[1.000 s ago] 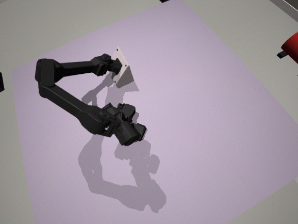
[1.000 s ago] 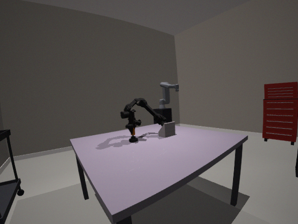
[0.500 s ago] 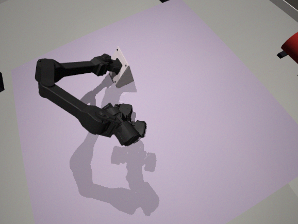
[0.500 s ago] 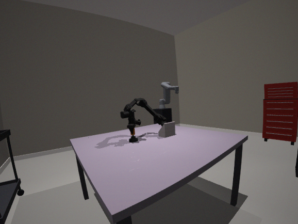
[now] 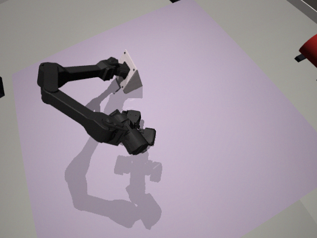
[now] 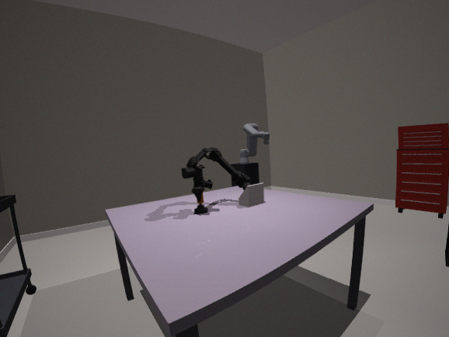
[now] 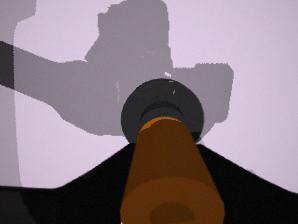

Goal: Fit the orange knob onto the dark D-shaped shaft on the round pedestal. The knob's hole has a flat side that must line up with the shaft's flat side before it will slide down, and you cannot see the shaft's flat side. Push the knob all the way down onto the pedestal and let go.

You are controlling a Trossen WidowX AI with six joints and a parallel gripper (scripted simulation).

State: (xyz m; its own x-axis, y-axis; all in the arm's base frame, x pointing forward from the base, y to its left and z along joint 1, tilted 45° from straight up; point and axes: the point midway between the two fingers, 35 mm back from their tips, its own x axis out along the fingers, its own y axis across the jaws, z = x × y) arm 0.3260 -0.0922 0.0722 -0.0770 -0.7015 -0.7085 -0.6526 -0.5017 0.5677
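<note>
The orange knob lies 20 mm above my gripper tip. From my gripper tip the other things lie so: dark pedestal 40 mm below.
</note>
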